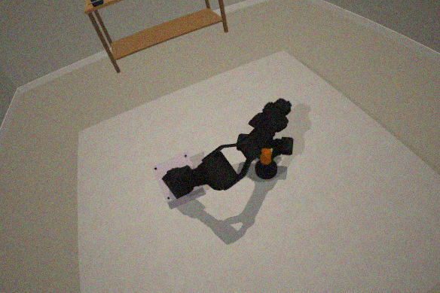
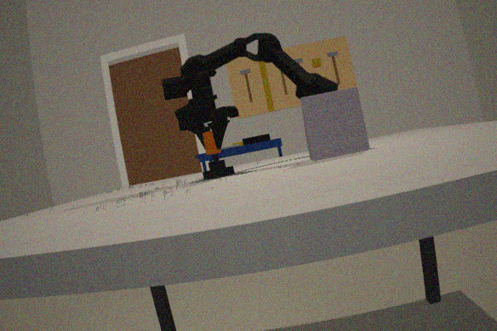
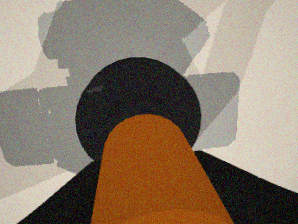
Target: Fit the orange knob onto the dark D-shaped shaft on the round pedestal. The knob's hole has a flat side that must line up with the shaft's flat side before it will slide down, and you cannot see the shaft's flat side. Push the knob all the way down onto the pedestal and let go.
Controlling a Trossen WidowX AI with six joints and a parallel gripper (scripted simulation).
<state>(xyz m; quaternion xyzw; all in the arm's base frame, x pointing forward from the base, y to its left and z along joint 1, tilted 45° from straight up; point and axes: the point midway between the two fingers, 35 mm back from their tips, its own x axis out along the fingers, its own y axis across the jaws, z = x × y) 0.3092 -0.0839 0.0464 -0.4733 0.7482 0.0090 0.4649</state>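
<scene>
Right now my gripper tip is 2 cm below the orange knob. From my gripper tip the other things lie so: round pedestal 4 cm below.
</scene>
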